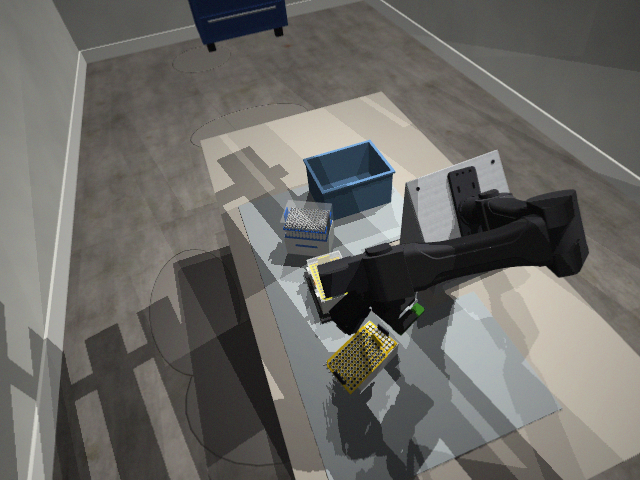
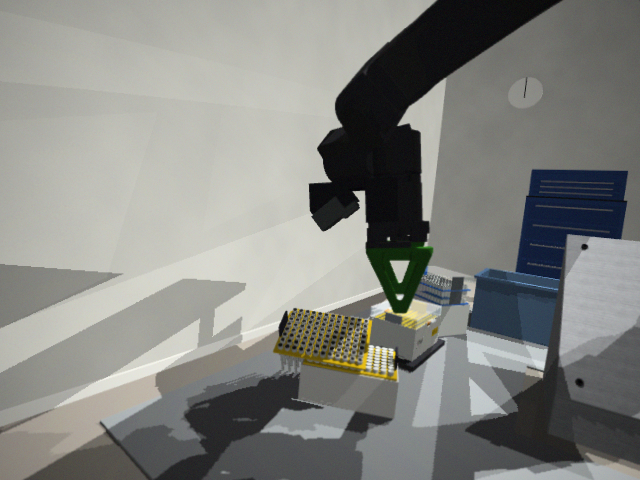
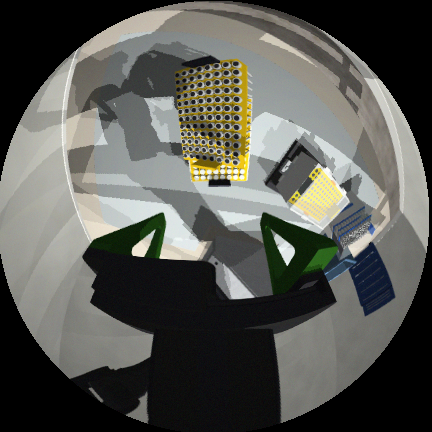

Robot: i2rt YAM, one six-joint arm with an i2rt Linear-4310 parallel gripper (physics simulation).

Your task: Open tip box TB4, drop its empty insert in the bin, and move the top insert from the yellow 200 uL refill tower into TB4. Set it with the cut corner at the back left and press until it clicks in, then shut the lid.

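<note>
A yellow insert full of tips (image 1: 356,361) (image 2: 323,335) (image 3: 212,110) lies tilted and shifted sideways on an open grey box (image 2: 346,387). One end overhangs the box, with tips hanging below it. White tips of another yellow insert (image 2: 381,360) (image 3: 217,174) show at the box's other end. My gripper (image 2: 399,311) (image 3: 212,217) is wide open and empty, above and beside the tilted insert, apart from it. A box with yellow contents under a clear cover (image 1: 316,276) (image 2: 392,338) (image 3: 320,195) stands behind, on a black base. I cannot read which box is TB4.
A tower with blue layers (image 1: 308,242) (image 2: 452,317) (image 3: 352,230) stands beyond the covered box. The blue bin (image 1: 351,198) (image 2: 511,310) is farther back. A tall grey plate (image 1: 426,211) (image 2: 594,320) stands at the arm's base. A grey-blue mat (image 1: 480,392) lies under the boxes.
</note>
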